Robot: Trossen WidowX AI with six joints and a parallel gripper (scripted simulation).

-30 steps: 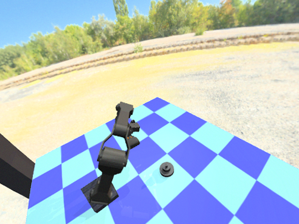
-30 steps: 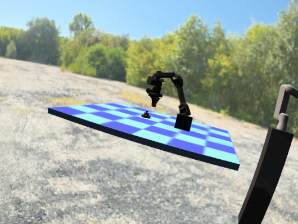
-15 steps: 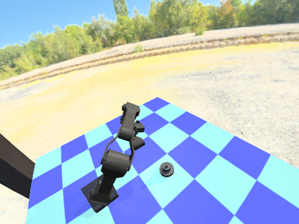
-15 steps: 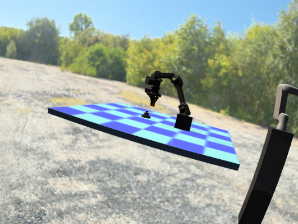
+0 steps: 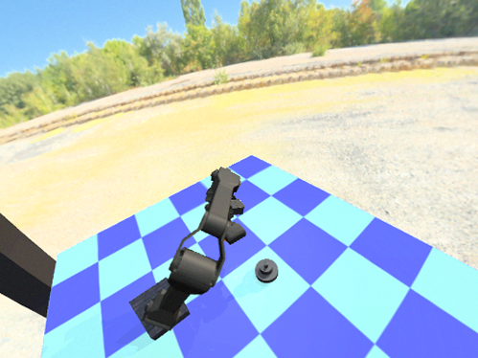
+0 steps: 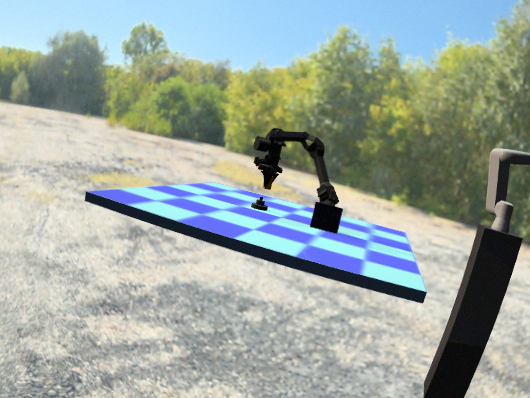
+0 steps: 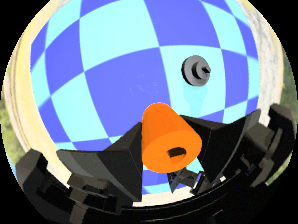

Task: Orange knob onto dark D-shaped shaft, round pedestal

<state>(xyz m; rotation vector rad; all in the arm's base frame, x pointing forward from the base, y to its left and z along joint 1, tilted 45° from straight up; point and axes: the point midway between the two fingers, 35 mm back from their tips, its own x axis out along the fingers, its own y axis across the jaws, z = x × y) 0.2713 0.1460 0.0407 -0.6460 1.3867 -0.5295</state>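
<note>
Right now the pedestal is 130 mm to the right of my gripper tip, 100 mm below it and 60 mm ahead of it. From my gripper tip the other things lie so: orange knob: 20 mm above.
</note>
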